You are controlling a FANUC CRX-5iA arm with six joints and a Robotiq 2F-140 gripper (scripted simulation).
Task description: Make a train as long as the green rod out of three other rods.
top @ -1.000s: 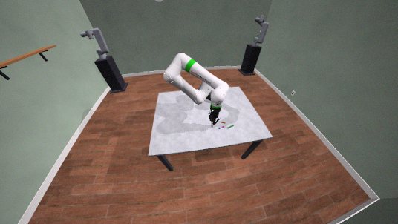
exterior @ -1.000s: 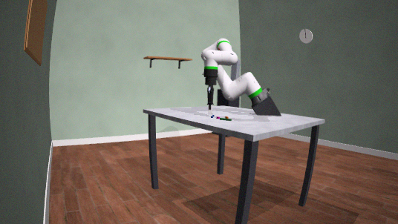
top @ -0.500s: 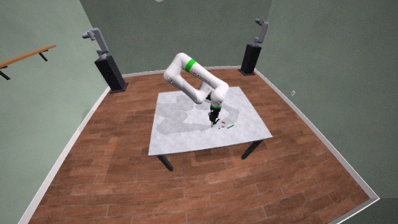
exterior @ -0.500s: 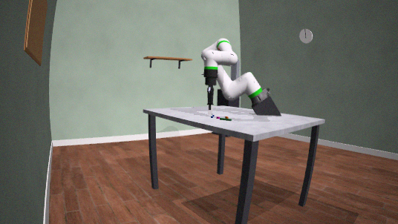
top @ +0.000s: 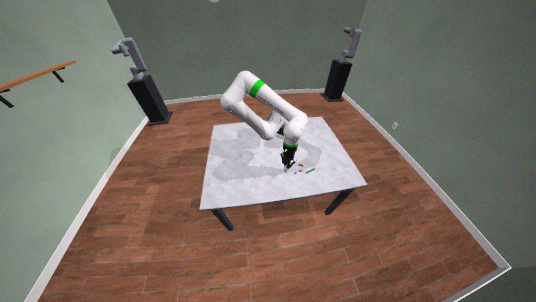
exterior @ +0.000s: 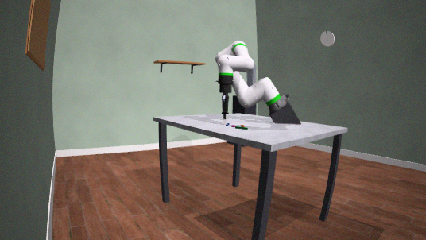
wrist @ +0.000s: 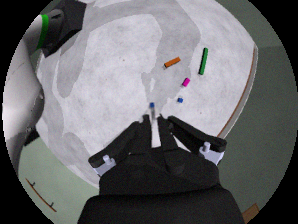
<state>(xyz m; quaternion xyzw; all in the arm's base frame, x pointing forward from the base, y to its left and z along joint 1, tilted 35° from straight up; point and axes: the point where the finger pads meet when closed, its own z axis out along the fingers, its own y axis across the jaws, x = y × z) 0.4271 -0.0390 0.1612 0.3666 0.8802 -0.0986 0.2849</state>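
My hand is 30 mm above the grey rod. Round my hand: orange rod (130 mm to the left, 30 mm below, 20 mm behind); then green rod (190 mm to the left, 40 mm ahead, 30 mm below); then magenta rod (110 mm to the left, 30 mm below, 30 mm ahead).
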